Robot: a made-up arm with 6 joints. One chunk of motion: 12 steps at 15 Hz.
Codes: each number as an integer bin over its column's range. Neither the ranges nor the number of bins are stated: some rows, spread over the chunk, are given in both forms.
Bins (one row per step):
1: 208 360 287 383 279 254
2: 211 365 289 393 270 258
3: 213 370 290 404 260 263
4: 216 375 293 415 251 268
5: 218 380 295 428 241 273
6: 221 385 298 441 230 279
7: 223 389 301 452 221 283
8: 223 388 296 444 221 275
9: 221 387 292 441 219 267
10: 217 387 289 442 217 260
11: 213 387 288 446 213 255
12: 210 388 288 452 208 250
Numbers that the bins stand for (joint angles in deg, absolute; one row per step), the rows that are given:
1: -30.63 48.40 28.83 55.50 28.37 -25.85
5: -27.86 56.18 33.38 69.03 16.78 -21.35
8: -26.48 59.29 33.95 73.84 10.68 -20.88
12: -30.08 59.29 29.40 76.24 6.71 -26.80
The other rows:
2: -29.80 50.34 29.97 58.51 25.62 -24.90
3: -29.25 52.29 30.54 61.82 22.57 -23.72
4: -28.42 54.23 32.25 65.12 19.83 -22.54
6: -27.03 58.12 35.09 72.93 13.42 -19.93
7: -26.48 59.68 36.80 76.24 10.68 -18.99
9: -27.03 58.90 31.68 72.93 10.07 -22.77
10: -28.14 58.90 29.97 73.23 9.46 -24.43
11: -29.25 58.90 29.40 74.44 8.24 -25.61

